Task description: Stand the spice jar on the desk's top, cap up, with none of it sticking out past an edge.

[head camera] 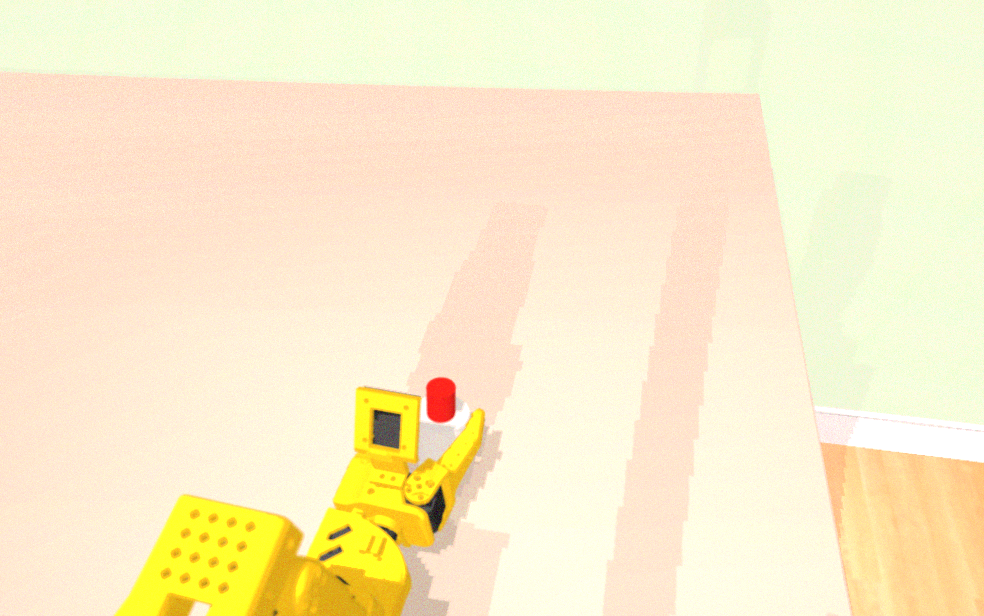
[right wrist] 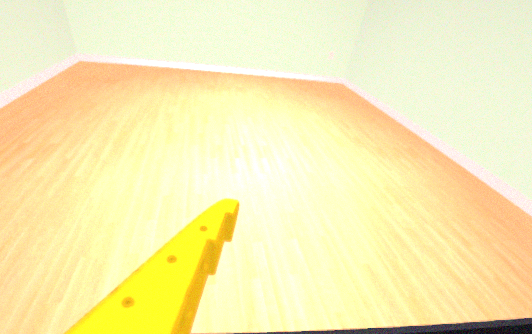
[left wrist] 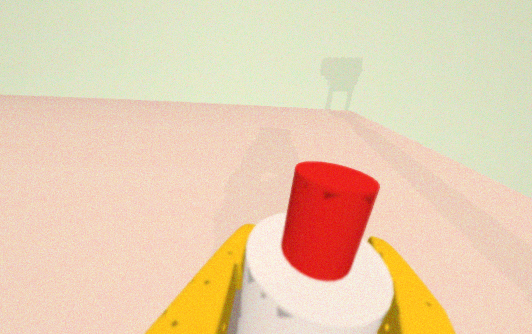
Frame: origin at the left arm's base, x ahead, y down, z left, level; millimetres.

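Seen in the pictures: left hand at its tool point: point(head camera: 422, 405) point(left wrist: 255, 237); right hand at its tool point: point(right wrist: 236, 215).
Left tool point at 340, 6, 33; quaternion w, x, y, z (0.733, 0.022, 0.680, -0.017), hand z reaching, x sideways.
A point is followed by its place in that frame, as x, y, z.
The spice jar has a white body and a red cap point(head camera: 440, 400) {325, -24, 9} point(left wrist: 330, 222) {324, -20, 13}. It is cap up between the jaws of my left gripper point(head camera: 451, 428) {340, 6, 33} point(left wrist: 310, 237), which press on its two sides. In the head camera the jar and gripper are over the desk's top point(head camera: 580, 305) {525, 55, -39} point(left wrist: 125, 165) {450, 55, 208}, well inside its right and far edges. The jar's base is hidden, so I cannot tell whether it touches the desk. In the right wrist view one notched jaw of my right gripper point(right wrist: 237, 202) {-246, -97, -273} shows over the floor; it is fully open, away from the jar.
The desk's far edge and right edge show in the head camera, with a pale green wall point(head camera: 435, 36) {944, 4, 277} behind and wooden floor point(head camera: 915, 537) {868, 775, -547} point(right wrist: 280, 150) {-1721, 775, 86} at the lower right. Shadows lie across the desk. A dark edge point(right wrist: 450, 327) crosses the bottom of the right wrist view.
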